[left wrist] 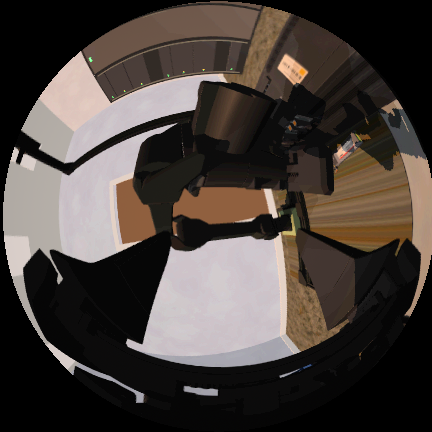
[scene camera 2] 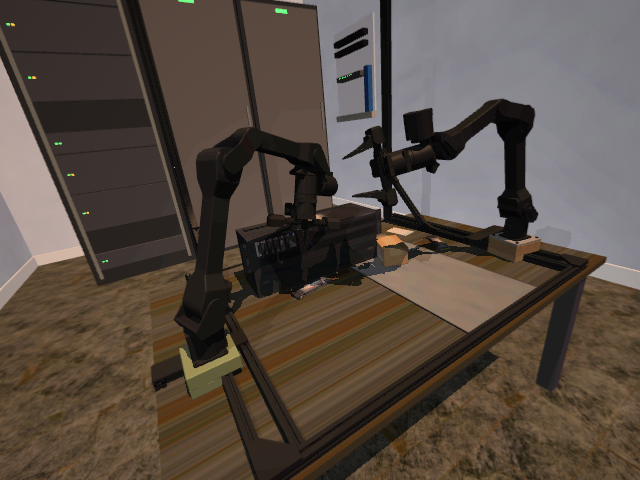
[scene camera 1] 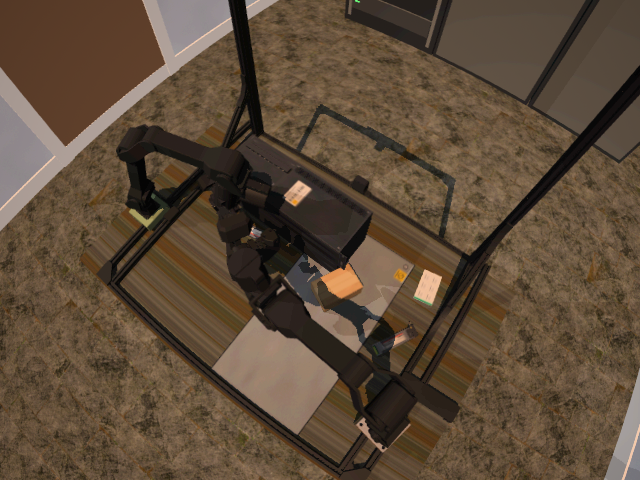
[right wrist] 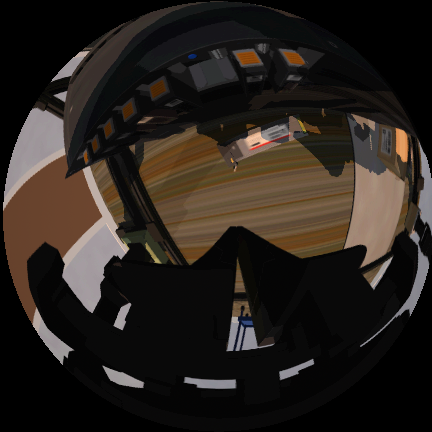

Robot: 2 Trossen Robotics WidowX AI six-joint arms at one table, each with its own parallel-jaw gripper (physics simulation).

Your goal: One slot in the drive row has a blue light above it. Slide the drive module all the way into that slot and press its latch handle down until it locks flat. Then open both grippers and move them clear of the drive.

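Seen in the pictures: left gripper, fingertip midpoint: (left wrist: 235, 236) (scene camera 2: 347, 177); right gripper, fingertip midpoint: (scene camera 2: 302, 254) (right wrist: 235, 232); left arm's base at its link origin: (scene camera 2: 514, 236); right arm's base at its link origin: (left wrist: 286, 222) (scene camera 2: 208, 351) (scene camera 1: 147, 207) (right wrist: 140, 252).
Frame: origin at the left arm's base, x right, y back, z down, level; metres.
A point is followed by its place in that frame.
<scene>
The dark chassis (scene camera 1: 320, 222) {y -0.486, x 0.221, z -0.114 m} (scene camera 2: 356, 232) {y -0.472, x 0.185, z -0.054 m} stands at the back of the table. In the right wrist view a blue light (right wrist: 192, 56) shows above its row of orange-handled drives (right wrist: 248, 58), beside a grey, unclear slot area. A loose drive module (right wrist: 265, 140) {y -0.662, x 0.100, z 0.052 m} (scene camera 2: 312, 287) {y -0.666, x 0.093, z 0.052 m} (left wrist: 347, 151) {y -0.652, x 0.100, z 0.052 m} with a red stripe lies on the table in front of the chassis. A similar module (scene camera 1: 395, 339) {y -0.137, x 0.193, z 0.052 m} lies at the lower right in scene camera 1. My right gripper (right wrist: 235, 232) {y -0.694, x 0.046, z -0.079 m} (scene camera 2: 305, 248) {y -0.694, x 0.046, z -0.079 m} is shut and empty, pointing down close to the chassis front. My left gripper (scene camera 2: 347, 176) {y -0.568, x 0.012, z -0.266 m} is wide open, empty and raised above the table.
A cardboard box (scene camera 1: 341, 285) {y -0.346, x 0.175, z -0.001 m} (scene camera 2: 391, 251) {y -0.385, x 0.113, z 0.007 m} stands beside the chassis on the grey mat (scene camera 1: 279, 372) {y -0.286, x -0.105, z 0.059 m} (scene camera 2: 465, 299) {y -0.327, x -0.140, z 0.059 m}. A white card (scene camera 1: 428, 286) {y -0.178, x 0.384, z 0.060 m} (scene camera 2: 400, 231) {y -0.175, x 0.378, z 0.060 m} lies near the table's edge. My left forearm spans over the mat, and both arms are close together near the chassis in scene camera 1.
</scene>
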